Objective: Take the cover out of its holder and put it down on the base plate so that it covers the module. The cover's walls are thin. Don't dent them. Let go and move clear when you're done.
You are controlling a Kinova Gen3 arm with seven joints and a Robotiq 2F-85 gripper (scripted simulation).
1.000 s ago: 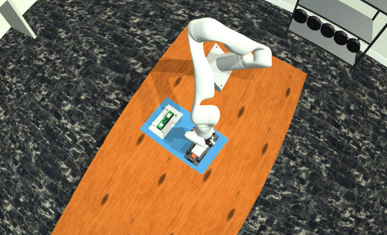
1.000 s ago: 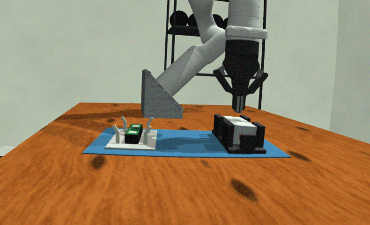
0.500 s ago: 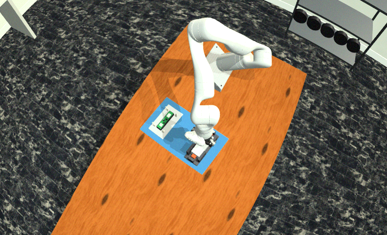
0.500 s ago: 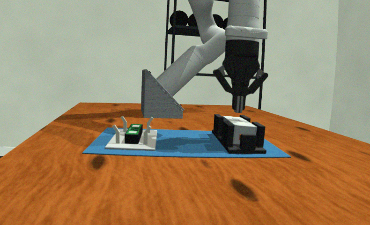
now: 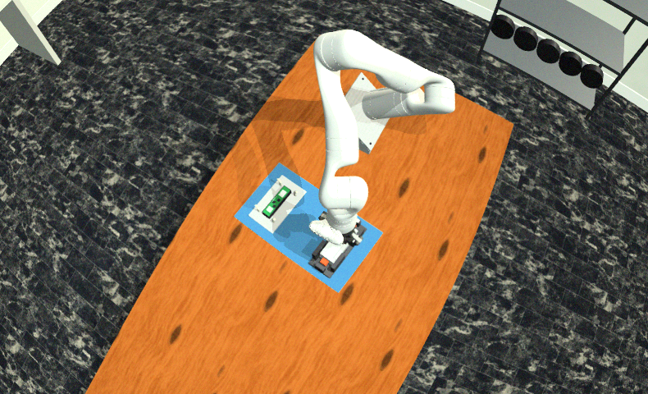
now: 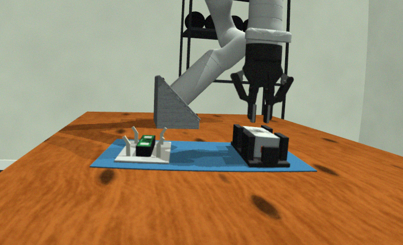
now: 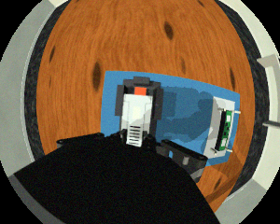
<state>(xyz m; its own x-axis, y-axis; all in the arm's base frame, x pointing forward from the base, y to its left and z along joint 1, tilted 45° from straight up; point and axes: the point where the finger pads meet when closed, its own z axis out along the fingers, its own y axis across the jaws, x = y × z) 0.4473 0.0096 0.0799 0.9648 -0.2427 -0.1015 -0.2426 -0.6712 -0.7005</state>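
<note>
Right now my hand is 60 mm above the cover.
</note>
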